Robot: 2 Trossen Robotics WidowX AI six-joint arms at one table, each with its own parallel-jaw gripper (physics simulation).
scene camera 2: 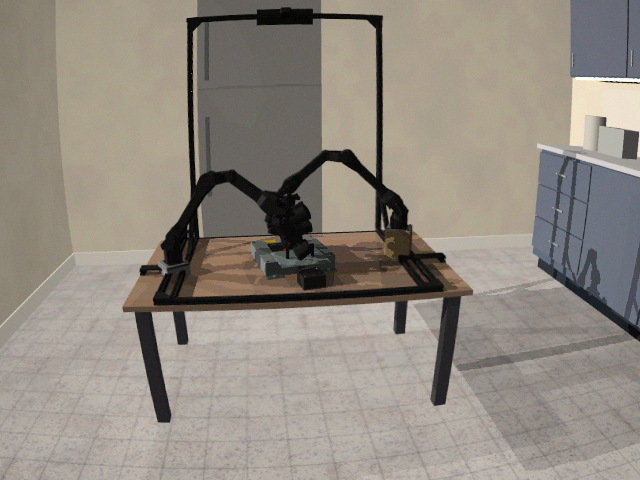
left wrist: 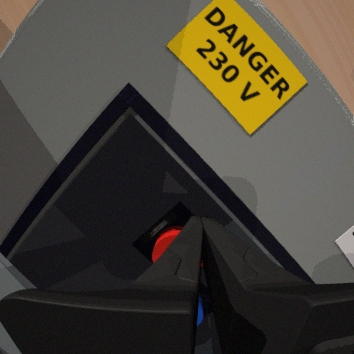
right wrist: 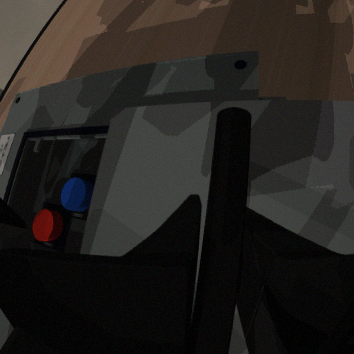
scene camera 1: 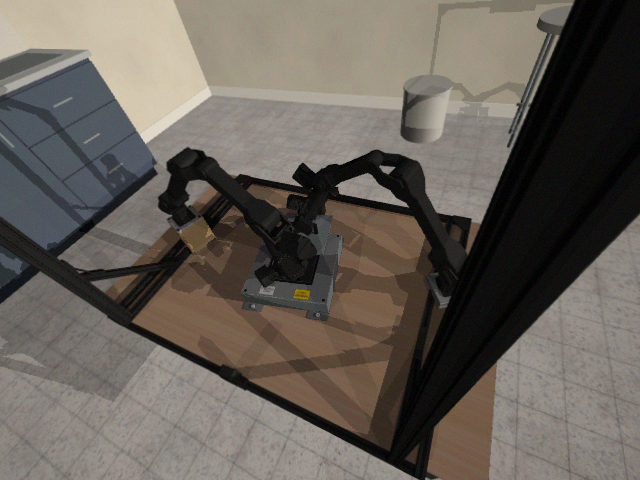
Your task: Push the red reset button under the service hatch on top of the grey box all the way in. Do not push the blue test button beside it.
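The grey box (scene camera 1: 284,293) (scene camera 2: 279,268) (left wrist: 100,55) (right wrist: 185,75) stands mid-table. Its hatch (right wrist: 160,150) is open, and its black handle (right wrist: 234,150) stands between the fingers of my right gripper (right wrist: 206,203), which is shut on it. In the opening, the red button (left wrist: 167,246) (right wrist: 46,225) sits beside the blue button (left wrist: 200,312) (right wrist: 75,194). My left gripper (left wrist: 199,223) is shut and empty. In the left wrist view its tips overlap the red button's right side and its fingers hide most of the blue one. Contact and the red button's depth cannot be told.
A yellow danger label (scene camera 1: 301,293) (left wrist: 235,65) lies on the box top near the opening. A small black block (scene camera 2: 311,279) stands in front of the box in scene camera 2. Both arms crowd close together above the box. Black frame bars (scene camera 2: 232,298) edge the table.
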